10 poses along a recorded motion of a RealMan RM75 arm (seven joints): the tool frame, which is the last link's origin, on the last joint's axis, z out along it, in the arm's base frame.
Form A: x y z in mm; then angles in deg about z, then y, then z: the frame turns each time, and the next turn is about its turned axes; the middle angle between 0 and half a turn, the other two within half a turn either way.
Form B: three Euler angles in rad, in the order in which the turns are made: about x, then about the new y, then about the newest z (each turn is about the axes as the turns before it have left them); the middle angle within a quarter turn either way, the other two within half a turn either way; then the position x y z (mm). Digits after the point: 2 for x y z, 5 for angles.
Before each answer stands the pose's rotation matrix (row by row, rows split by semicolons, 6 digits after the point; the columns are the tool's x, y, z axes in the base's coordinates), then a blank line. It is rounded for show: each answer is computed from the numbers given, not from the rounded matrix.
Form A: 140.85 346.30 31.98 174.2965 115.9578 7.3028
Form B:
0.419377 -0.153937 -0.894666; -0.169631 -0.981449 0.089355; -0.891823 0.114289 -0.437709

-2.94022 -1.10768 0.35179 140.85 346.30 31.98
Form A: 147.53 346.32 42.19 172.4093 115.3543 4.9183
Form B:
0.411574 -0.168000 -0.895758; -0.141341 -0.982738 0.119372; -0.900350 0.077477 -0.428214

-2.86973 -1.11013 0.38755 147.53 346.32 42.19
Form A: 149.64 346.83 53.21 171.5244 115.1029 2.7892
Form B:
0.411943 -0.167633 -0.895658; -0.110585 -0.984864 0.133467; -0.904475 0.044065 -0.424245

-2.83680 -1.10991 0.38647 149.64 346.83 53.21
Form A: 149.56 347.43 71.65 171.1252 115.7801 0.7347
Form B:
0.427698 -0.159773 -0.889689; -0.079761 -0.987086 0.138921; -0.900396 0.011546 -0.434918

-2.83242 -1.09666 0.35751 149.56 347.43 71.65
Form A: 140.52 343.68 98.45 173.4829 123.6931 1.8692
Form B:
0.547164 -0.131417 -0.826644; -0.095337 -0.990956 0.094434; -0.831578 0.027139 -0.554744

-2.97298 -0.97312 0.23571 140.52 343.68 98.45
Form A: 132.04 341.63 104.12 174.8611 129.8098 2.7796
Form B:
0.632574 -0.120388 -0.765086; -0.105578 -0.992028 0.068806; -0.767270 0.037252 -0.640241

-3.03454 -0.87118 0.18807 132.04 341.63 104.12
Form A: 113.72 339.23 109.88 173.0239 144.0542 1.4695
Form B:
0.800200 -0.142023 -0.582674; -0.123750 -0.989749 0.071297; -0.586827 0.015054 -0.809573

-3.05375 -0.62201 0.17566 113.72 339.23 109.88
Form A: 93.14 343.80 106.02 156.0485 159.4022 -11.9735
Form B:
0.921076 -0.219656 -0.321512; -0.182149 -0.972843 0.142820; -0.344152 -0.072985 -0.936073

-2.99019 -0.32733 0.23411 93.14 343.80 106.02
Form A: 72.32 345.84 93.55 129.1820 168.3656 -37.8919
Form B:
0.964416 -0.231666 -0.127410; -0.211126 -0.964878 0.156320; -0.159149 -0.123858 -0.979454

-2.98333 -0.12776 0.23575 72.32 345.84 93.55
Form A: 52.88 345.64 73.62 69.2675 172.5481 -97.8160
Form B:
0.974290 -0.220569 0.045912; -0.224605 -0.966871 0.121295; 0.017637 -0.128489 -0.991554

-3.01987 0.04593 0.22264 52.88 345.64 73.62
